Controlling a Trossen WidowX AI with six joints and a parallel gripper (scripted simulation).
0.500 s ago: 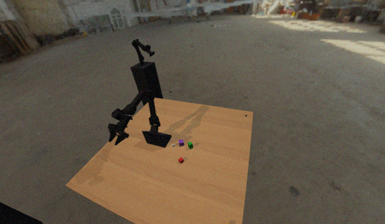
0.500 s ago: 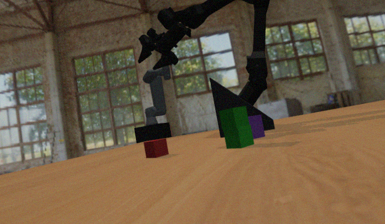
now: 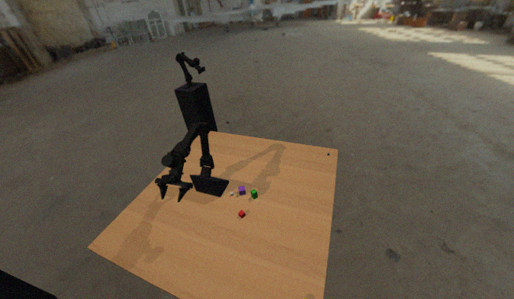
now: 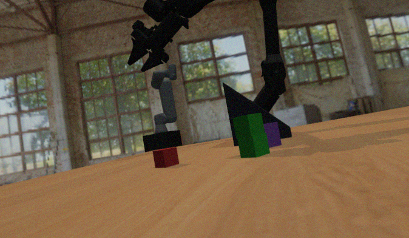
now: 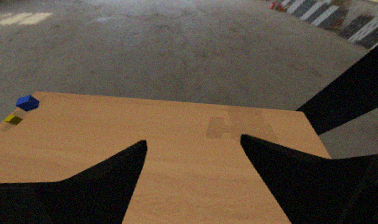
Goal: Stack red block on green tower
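Right now my gripper tip is 270 mm above the red block, 250 mm short of it and 220 mm to the right of it. The rest, counted from my gripper tip: purple block (380 mm to the left, 270 mm below, 160 mm ahead); then small white cube (330 mm to the left, 280 mm below, 110 mm ahead).
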